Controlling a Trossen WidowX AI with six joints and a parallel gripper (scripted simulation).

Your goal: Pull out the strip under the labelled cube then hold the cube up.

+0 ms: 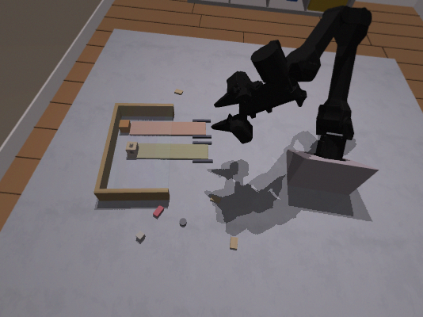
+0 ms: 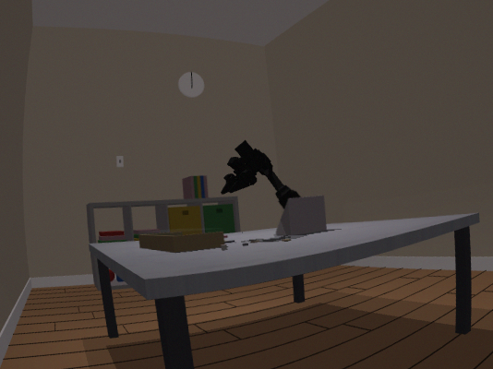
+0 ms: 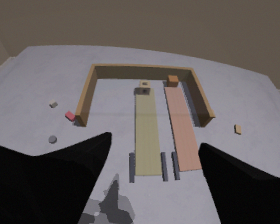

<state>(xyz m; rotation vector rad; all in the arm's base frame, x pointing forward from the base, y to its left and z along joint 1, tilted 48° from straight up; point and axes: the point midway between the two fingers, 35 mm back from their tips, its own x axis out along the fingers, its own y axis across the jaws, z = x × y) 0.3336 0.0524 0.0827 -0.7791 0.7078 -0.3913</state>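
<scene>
My gripper tip is now 130 mm short of the olive strip, 10 mm to the left of it and 190 mm above it. Also, from my gripper tip: pale block: 170 mm ahead, 260 mm to the left, 190 mm below; then labelled cube: 240 mm ahead, 170 mm below.
</scene>
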